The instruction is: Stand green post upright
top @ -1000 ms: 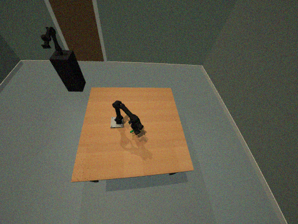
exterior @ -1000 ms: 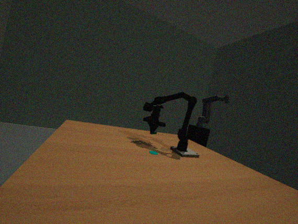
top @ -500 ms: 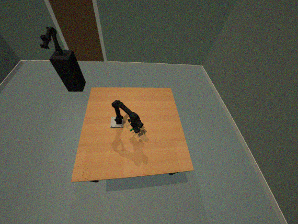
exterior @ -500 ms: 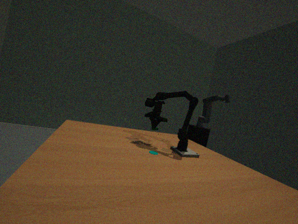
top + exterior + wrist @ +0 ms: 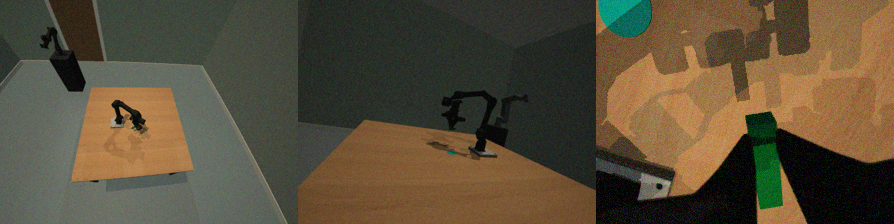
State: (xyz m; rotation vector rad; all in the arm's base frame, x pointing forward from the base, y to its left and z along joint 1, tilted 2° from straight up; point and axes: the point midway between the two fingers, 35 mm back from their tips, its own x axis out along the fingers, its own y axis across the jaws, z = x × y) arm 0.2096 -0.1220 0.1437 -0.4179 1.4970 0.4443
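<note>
Now: the cyan circle 3 cm ahead of my gripper tip, 16 cm to the left of it and 13 cm below it. Round my gripper tip: green post 2 cm behind, 1 cm to the right.
</note>
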